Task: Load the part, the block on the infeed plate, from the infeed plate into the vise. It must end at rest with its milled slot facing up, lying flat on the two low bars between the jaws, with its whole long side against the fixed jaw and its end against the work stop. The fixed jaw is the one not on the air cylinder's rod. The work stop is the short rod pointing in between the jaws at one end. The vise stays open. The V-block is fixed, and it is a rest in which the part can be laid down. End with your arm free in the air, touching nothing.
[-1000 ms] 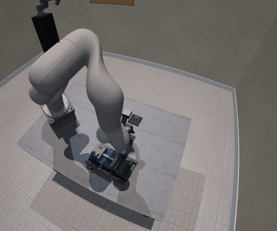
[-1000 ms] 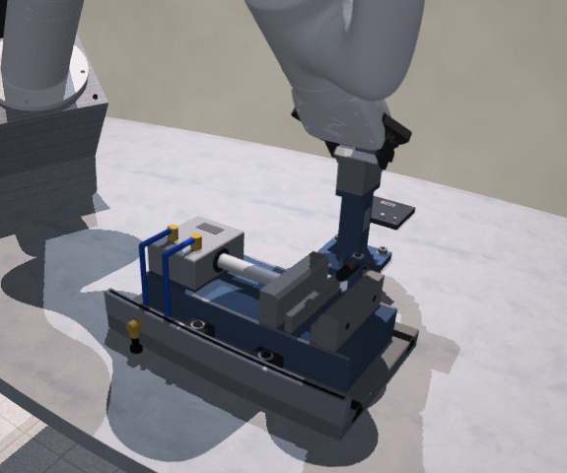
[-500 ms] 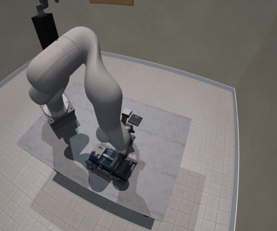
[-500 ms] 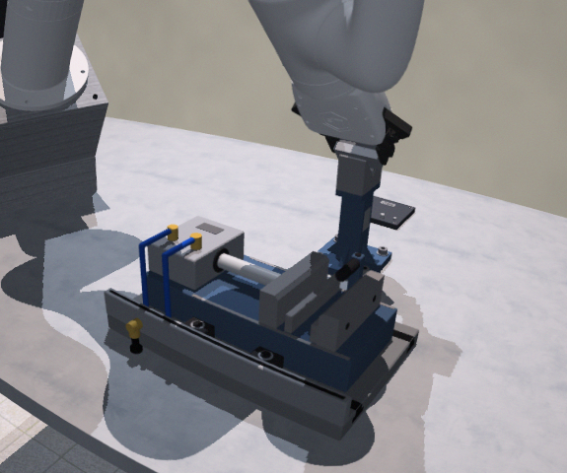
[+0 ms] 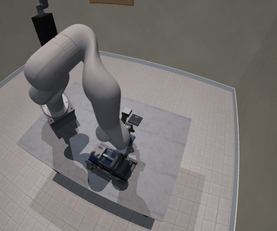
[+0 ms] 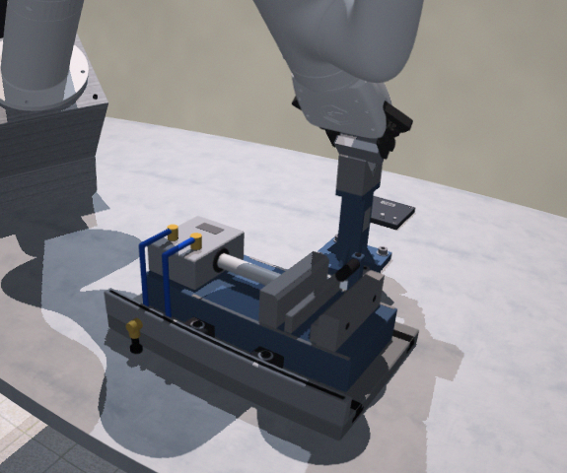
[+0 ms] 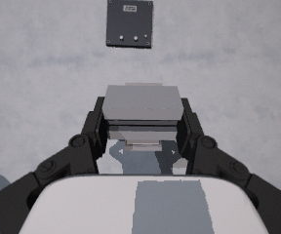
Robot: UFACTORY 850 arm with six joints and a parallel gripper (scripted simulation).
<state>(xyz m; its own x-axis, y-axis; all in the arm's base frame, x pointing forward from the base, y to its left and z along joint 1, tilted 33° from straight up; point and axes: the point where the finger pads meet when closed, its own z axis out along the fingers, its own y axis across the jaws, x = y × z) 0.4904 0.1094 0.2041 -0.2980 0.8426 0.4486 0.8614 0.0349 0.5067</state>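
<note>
Right now my hand is 12 cm above the blue post and 1 cm to the right of it. Round my hand: black work stop (17 cm to the right, 9 cm below, 5 cm ahead); then part (right at my hand); then cylinder rod (21 cm to the right, 10 cm below, 4 cm behind).
</note>
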